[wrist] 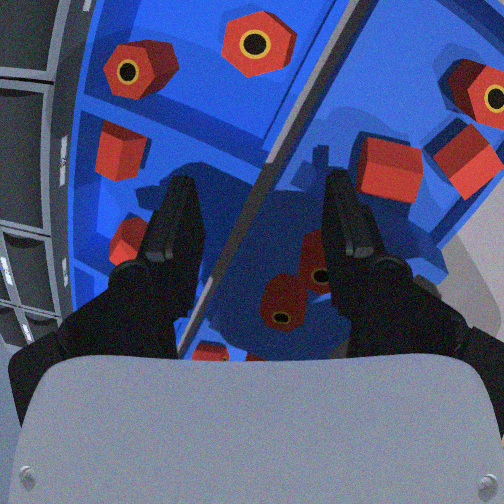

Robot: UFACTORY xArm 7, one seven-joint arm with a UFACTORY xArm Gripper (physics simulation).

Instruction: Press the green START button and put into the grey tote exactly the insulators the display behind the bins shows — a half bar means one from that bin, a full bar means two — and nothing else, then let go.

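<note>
I look down through my open, empty gripper [260, 210] onto two blue bins split by a grey divider wall [280, 145]. Red hexagonal insulators with yellow-ringed holes lie in both. The left bin [165, 100] holds several, among them one at the top [257, 44] and one at upper left [139, 68]. The right bin [400, 90] holds several too: one beside my right finger [390, 169], two in shadow below the fingers [284, 302] [315, 262]. The fingers straddle the divider, above the parts. The START button, display and grey tote are not in view.
A dark grey framed structure [30, 165] runs down the left edge. A pale grey surface [475, 250] shows at the right beyond the right bin's rim. My grey wrist housing [250, 430] fills the bottom of the view.
</note>
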